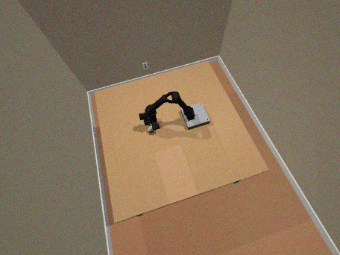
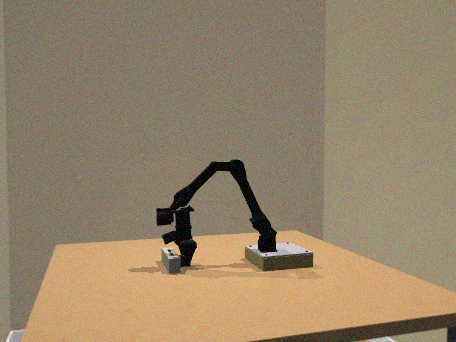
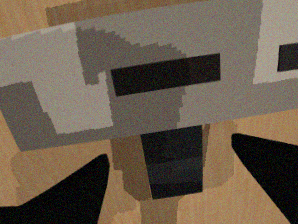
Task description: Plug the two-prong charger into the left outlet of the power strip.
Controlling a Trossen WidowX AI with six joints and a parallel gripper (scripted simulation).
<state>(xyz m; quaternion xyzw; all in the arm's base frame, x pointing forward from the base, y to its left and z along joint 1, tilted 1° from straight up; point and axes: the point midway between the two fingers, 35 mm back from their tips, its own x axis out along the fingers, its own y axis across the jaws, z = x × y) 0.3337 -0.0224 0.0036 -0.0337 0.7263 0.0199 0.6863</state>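
The black two-prong charger is 20 mm ahead of my gripper tip and 10 mm above it.
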